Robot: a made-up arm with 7 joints. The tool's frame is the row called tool.
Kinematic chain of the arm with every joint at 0, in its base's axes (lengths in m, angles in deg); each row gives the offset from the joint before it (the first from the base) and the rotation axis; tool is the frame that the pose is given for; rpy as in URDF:
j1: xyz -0.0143 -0.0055 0.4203 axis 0 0.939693 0.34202
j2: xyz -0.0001 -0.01 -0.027 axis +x
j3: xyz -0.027 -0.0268 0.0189 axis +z
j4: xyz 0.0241 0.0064 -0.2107 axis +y
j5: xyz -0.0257 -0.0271 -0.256 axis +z
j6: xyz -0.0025 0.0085 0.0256 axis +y
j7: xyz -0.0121 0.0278 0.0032 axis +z
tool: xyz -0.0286 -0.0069 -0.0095 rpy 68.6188 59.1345 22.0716
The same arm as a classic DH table. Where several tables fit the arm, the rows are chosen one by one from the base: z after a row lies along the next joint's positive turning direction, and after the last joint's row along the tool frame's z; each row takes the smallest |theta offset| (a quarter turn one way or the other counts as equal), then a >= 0, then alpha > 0; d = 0 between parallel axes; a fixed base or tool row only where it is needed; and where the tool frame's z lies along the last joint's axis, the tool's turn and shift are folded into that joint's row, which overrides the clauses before.
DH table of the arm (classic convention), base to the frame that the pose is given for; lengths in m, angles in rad. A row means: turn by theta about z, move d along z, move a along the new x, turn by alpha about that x. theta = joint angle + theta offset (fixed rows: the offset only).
base (fixed): theta offset 0; d 0.4223; a -0.0143; alpha -1.2218
j1: theta offset 1.5708; d -0.0245; a 0.022; alpha 1.5708
j2: theta offset 1.2218; d -0.0271; a -0.0268; alpha -1.5708
j3: theta offset -1.5708; d -0.1918; a 0.0241; alpha -1.5708
j4: theta offset 0; d -0.0207; a -0.0257; alpha 1.5708
j5: theta offset 0; d -0.2304; a -0.0025; alpha -1.5708
j6: theta offset 0; d 0.0363; a -0.0121; alpha 1.5708
j7: theta offset 0.7094; d -0.0037; a -0.0262; alpha 1.3827
tool (fixed): theta offset -1.0629; d -0.0136; a 0; alpha 0

